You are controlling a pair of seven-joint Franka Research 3 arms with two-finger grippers.
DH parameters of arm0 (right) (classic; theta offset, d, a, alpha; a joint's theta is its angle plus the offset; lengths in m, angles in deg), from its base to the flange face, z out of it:
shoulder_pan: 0 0.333 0 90
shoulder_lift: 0 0 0 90
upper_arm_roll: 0 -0.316 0.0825 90
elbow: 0 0 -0.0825 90
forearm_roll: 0 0.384 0 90
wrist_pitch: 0 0 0.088 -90
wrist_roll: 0 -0.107 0 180
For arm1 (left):
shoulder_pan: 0 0.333 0 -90
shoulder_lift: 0 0 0 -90
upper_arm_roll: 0 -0.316 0.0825 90
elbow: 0 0 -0.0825 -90
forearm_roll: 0 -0.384 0 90
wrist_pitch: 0 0 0.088 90
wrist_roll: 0 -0.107 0 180
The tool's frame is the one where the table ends.
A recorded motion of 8 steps. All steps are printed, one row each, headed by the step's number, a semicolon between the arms.
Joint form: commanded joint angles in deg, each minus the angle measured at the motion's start. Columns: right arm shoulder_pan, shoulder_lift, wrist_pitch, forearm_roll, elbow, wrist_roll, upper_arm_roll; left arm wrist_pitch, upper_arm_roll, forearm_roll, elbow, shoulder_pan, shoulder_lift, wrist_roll.
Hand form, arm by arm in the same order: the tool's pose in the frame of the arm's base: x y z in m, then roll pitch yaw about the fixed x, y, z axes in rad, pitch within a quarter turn. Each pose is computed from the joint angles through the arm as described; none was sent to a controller.
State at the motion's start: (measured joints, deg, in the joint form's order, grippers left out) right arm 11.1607 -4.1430 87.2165 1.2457 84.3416 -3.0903 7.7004; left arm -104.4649 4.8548 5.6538 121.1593 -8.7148 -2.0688 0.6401
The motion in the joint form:
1: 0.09 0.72 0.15 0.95 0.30 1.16 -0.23; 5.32 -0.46 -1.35 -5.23 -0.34 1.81 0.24
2: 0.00 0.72 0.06 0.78 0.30 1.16 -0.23; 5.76 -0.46 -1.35 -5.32 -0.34 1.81 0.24
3: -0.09 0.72 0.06 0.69 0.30 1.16 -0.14; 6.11 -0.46 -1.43 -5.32 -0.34 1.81 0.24
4: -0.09 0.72 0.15 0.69 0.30 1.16 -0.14; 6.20 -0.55 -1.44 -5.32 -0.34 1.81 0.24
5: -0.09 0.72 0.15 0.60 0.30 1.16 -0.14; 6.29 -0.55 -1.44 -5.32 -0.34 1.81 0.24
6: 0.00 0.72 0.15 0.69 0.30 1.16 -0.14; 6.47 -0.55 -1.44 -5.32 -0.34 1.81 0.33
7: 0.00 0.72 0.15 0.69 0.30 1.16 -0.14; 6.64 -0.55 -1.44 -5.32 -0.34 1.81 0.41
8: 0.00 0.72 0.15 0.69 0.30 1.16 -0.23; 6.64 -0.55 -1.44 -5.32 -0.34 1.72 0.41
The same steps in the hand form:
1: 0.5671 0.0442 0.6312 -3.1115 0.0127 0.0342; 0.5012 -0.1270 0.4300 3.0759 0.2899 -0.2062
2: 0.5670 0.0430 0.6310 -3.1145 0.0142 0.0325; 0.5005 -0.1269 0.4303 3.0758 0.2960 -0.2067
3: 0.5671 0.0410 0.6311 -3.1161 0.0141 0.0293; 0.4998 -0.1266 0.4299 3.0771 0.3021 -0.2074
4: 0.5673 0.0410 0.6312 -3.1161 0.0125 0.0293; 0.4998 -0.1258 0.4299 3.0773 0.3036 -0.2059
5: 0.5673 0.0409 0.6312 -3.1177 0.0125 0.0292; 0.4996 -0.1257 0.4298 3.0772 0.3052 -0.2060
6: 0.5672 0.0419 0.6312 -3.1161 0.0125 0.0308; 0.4992 -0.1257 0.4296 3.0777 0.3084 -0.2046
7: 0.5672 0.0419 0.6312 -3.1161 0.0125 0.0308; 0.4988 -0.1256 0.4295 3.0782 0.3115 -0.2033
8: 0.5672 0.0428 0.6312 -3.1160 0.0125 0.0324; 0.4987 -0.1256 0.4303 3.0782 0.3099 -0.2033

